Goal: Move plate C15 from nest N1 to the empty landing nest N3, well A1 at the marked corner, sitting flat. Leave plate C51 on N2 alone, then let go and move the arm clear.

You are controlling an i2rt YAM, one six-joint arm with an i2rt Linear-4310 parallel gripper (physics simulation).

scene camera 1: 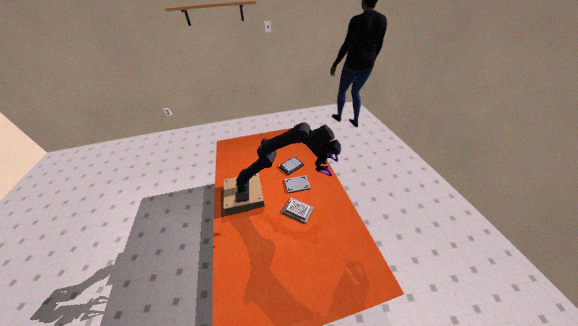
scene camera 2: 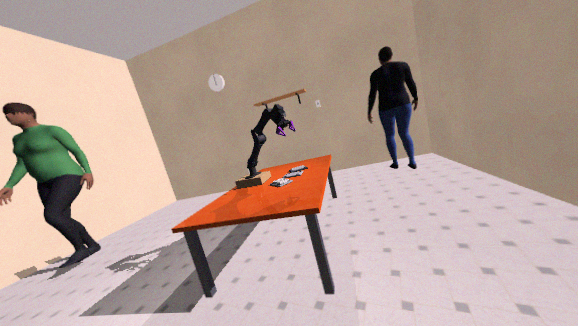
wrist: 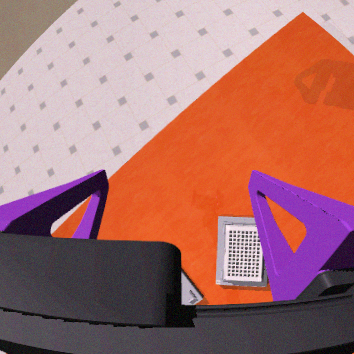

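Note:
A white many-welled plate [scene camera 1: 299, 207] [scene camera 2: 281, 182] [wrist: 242, 252] sits in the grey nest nearest scene camera 1. The middle nest [scene camera 1: 297, 184] [scene camera 2: 293, 174] is bare, pale grey with dark corner marks; a grey corner [wrist: 190, 291] beside the black gripper body in the wrist view looks like part of it. A blue-grey plate [scene camera 1: 291, 164] [scene camera 2: 298, 168] sits in the dark far nest. The labels are too small to read, so I cannot tell which plate is C15. My gripper [scene camera 1: 330, 165] [scene camera 2: 287, 129] [wrist: 178, 177] is open and empty, high above the table and apart from the plates.
The nests stand on the orange table [scene camera 1: 280, 280] [scene camera 2: 250, 210] [wrist: 215, 130]. The arm's wooden base block [scene camera 1: 230, 201] [scene camera 2: 248, 182] is beside them. A person in black [scene camera 1: 367, 40] [scene camera 2: 395, 85] stands beyond the table; a person in green [scene camera 2: 47, 152] is at the left.

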